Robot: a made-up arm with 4 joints. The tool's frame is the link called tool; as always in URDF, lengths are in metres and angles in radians. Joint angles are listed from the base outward. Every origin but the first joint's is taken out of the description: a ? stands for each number. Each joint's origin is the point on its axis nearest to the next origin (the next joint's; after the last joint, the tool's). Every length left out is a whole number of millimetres.
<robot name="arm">
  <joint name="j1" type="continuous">
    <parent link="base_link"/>
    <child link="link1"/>
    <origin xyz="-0.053 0 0.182" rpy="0 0 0"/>
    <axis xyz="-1 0 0"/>
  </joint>
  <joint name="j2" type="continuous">
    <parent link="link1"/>
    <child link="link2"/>
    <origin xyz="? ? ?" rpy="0 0 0"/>
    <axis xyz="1 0 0"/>
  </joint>
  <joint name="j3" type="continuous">
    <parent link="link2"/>
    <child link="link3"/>
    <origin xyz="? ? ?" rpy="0 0 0"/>
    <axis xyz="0 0 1"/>
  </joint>
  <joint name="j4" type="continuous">
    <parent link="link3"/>
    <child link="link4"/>
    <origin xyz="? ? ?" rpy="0 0 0"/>
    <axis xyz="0 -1 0"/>
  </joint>
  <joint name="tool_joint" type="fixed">
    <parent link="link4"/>
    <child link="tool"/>
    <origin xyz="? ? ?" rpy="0 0 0"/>
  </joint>
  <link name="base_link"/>
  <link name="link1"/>
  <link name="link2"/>
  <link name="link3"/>
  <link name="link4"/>
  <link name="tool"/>
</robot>
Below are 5 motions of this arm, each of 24 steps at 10 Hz.
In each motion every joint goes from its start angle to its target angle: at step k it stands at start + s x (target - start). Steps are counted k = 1, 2, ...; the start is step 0. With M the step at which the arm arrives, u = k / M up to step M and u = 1 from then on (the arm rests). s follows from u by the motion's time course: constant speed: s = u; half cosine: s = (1 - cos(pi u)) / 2; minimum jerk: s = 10 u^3 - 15 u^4 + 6 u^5.
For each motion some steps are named. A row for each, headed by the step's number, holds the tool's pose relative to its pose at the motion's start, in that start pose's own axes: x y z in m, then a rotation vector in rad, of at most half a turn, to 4 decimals.
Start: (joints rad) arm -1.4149 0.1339 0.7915 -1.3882
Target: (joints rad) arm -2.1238 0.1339 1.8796 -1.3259
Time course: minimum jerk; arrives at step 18
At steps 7, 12, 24:
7: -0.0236 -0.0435 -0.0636 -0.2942 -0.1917 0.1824
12: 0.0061 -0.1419 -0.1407 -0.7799 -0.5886 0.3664
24: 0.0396 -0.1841 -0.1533 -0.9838 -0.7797 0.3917

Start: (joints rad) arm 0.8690 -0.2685 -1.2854 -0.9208
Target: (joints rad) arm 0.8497 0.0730 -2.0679 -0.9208
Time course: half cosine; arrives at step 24
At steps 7, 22, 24:
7: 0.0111 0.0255 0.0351 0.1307 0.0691 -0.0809
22: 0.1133 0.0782 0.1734 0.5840 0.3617 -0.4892
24: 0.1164 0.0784 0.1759 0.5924 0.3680 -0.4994

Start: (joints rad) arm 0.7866 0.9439 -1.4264 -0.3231
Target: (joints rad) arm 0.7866 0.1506 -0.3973 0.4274
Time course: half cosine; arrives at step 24
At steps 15, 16, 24:
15: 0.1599 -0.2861 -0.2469 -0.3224 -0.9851 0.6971
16: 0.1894 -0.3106 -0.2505 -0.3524 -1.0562 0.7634
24: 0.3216 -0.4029 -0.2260 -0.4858 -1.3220 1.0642

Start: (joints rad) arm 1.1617 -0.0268 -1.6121 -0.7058
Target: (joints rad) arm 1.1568 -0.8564 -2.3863 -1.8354
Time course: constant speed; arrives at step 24
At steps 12, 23, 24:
12: 0.0805 0.0225 0.1515 0.3696 0.1540 -0.1286
23: 0.0935 -0.0832 0.2759 0.7530 0.2896 0.0818
24: 0.0930 -0.0971 0.2834 0.7824 0.3013 0.1170

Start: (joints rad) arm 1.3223 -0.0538 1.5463 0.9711
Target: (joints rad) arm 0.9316 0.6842 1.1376 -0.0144
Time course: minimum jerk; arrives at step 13
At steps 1, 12, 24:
1: 0.0003 0.0005 -0.0012 -0.0013 -0.0006 -0.0010
12: 0.2359 0.1299 -0.1618 0.0561 -0.1357 -0.4181
24: 0.2371 0.1303 -0.1617 0.0581 -0.1363 -0.4196

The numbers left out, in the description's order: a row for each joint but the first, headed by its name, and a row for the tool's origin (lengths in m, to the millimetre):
j2: 0 0.104 -0.047
j3: 0 -0.041 -0.15
j4: -0.057 0.162 0
tool: -0.289 0 0.047

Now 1 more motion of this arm.
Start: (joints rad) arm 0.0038 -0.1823 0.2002 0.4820
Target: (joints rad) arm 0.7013 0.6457 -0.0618 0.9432
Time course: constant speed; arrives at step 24
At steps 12, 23, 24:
12: 0.0051 0.0421 -0.1044 -0.0202 -0.2390 -0.1450
23: 0.0311 0.0637 -0.1892 -0.0673 -0.4484 -0.2745
24: 0.0344 0.0648 -0.1962 -0.0729 -0.4669 -0.2859

